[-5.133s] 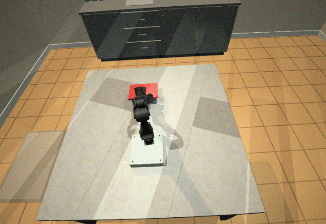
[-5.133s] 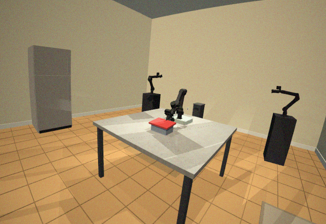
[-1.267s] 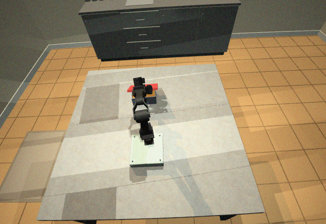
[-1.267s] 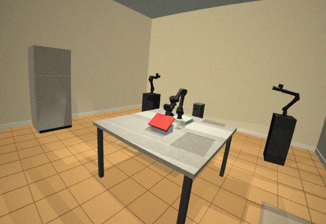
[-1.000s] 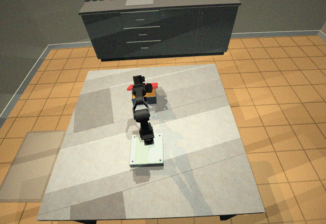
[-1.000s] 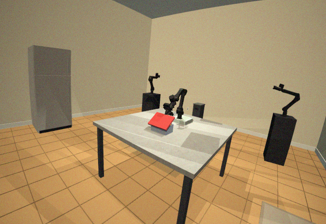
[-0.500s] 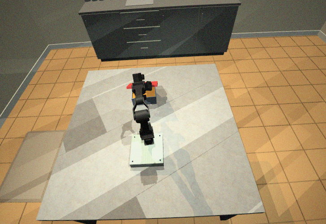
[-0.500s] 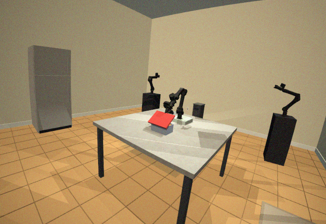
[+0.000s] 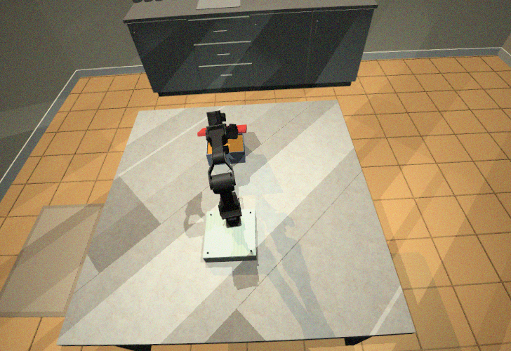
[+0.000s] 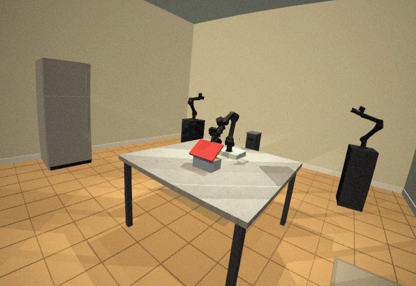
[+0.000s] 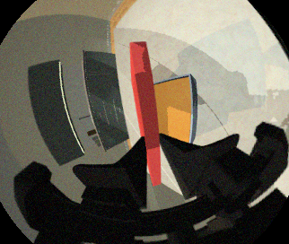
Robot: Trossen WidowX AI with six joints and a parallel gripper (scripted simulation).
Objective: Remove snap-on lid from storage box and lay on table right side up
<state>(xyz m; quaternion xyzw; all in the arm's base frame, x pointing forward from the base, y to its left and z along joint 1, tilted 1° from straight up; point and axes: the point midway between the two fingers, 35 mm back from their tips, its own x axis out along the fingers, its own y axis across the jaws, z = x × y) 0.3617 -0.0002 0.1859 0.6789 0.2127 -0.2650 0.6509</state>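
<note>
Right now my gripper tip is 70 mm short of the red lid, 10 mm to the left of it and 40 mm above it. The rest, counted from my gripper tip: grey storage box (40 mm ahead, 160 mm below).
</note>
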